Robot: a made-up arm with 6 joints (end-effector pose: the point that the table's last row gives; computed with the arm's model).
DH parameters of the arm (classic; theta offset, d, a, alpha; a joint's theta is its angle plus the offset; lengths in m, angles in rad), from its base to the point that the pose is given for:
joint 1: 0 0.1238 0 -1.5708
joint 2: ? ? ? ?
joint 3: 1.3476 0 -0.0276 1.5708
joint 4: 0 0.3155 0 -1.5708
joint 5: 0 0 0 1.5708
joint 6: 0 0.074 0 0
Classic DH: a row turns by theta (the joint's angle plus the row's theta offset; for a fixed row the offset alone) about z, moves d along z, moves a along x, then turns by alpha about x.
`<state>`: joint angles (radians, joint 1 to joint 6).
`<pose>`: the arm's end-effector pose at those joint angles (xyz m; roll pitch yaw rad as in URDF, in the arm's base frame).
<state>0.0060 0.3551 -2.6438 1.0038 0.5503 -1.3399</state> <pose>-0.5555 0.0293 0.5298 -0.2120 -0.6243 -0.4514</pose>
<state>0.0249 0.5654 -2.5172 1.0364 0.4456 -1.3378</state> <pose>-0.4238 0.0169 0.6630 -0.2821 -0.3437 -0.3177</pose>
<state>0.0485 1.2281 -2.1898 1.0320 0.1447 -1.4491</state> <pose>0.1094 0.0145 0.7800 -0.3753 0.4900 -0.4299</pose>
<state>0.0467 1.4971 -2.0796 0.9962 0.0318 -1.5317</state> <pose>0.3082 0.0164 0.7005 -0.6049 0.7410 -0.7171</pose>
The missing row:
joint 2: 0.136 0 -0.3149 0
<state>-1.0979 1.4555 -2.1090 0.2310 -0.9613 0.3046</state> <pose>0.0843 -0.1952 0.7441 0.1210 -0.1873 -0.6596</pose>
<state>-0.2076 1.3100 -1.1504 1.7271 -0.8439 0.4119</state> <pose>0.3076 -0.1206 0.4288 1.7545 -0.4550 0.4363</pose>
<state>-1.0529 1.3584 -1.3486 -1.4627 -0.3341 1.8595</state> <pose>0.1981 -0.2990 0.4977 1.2749 1.1902 0.5762</pose>
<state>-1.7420 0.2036 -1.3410 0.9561 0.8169 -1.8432</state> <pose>0.0723 0.1594 0.5719 -1.0452 0.0465 -2.5268</pose>
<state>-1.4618 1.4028 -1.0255 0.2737 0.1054 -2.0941</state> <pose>0.0422 -0.3661 0.3465 -1.9725 -0.2209 -2.9090</pose>
